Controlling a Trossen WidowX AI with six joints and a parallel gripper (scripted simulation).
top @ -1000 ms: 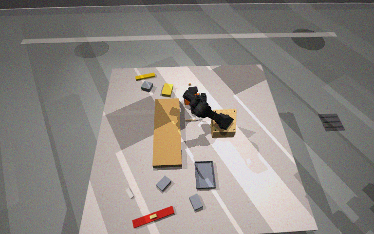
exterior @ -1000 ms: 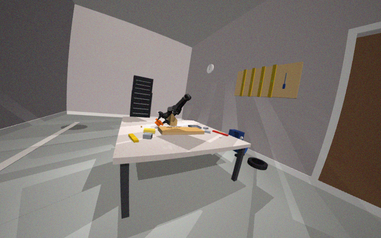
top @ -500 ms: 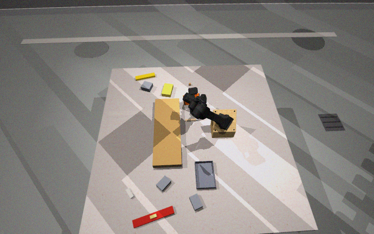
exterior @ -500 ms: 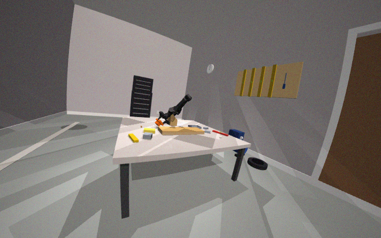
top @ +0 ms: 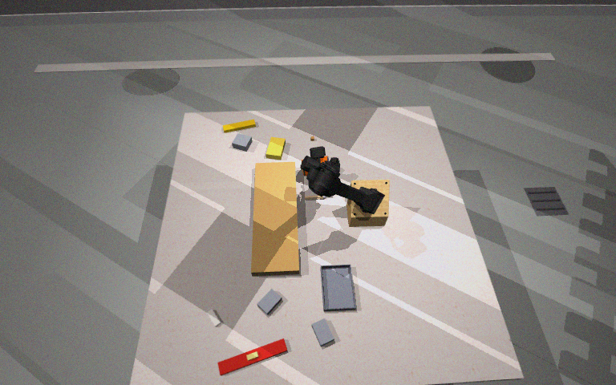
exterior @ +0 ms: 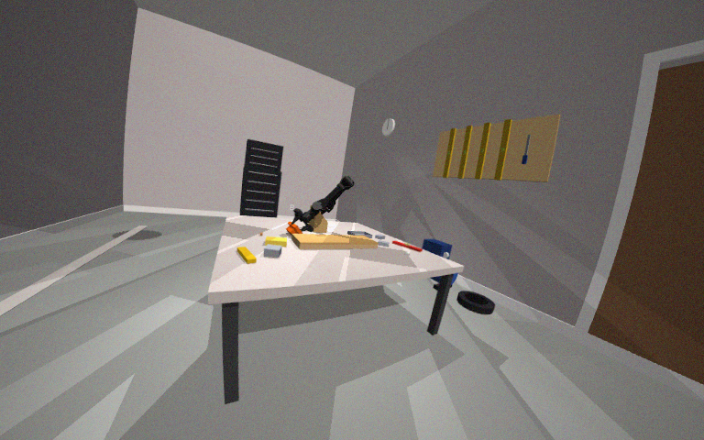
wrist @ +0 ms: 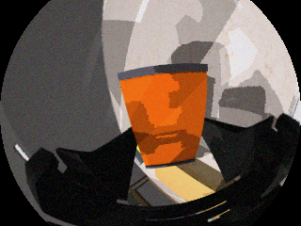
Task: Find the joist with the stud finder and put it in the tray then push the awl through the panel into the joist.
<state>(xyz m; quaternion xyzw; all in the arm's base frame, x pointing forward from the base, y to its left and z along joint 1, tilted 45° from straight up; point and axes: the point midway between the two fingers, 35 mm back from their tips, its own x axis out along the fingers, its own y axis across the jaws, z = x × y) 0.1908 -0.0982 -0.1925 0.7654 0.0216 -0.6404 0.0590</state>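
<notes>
Now: the stud finder 2 cm ahead of my gripper tip, 2 cm to the right of it and 2 cm below it. The rest, counted from my gripper tip: green square 3 cm ahead, 2 cm to the right, 3 cm below; then grey block 34 cm ahead, 18 cm to the right, 3 cm below; then awl 2 cm behind, 14 cm to the left, 4 cm below.
</notes>
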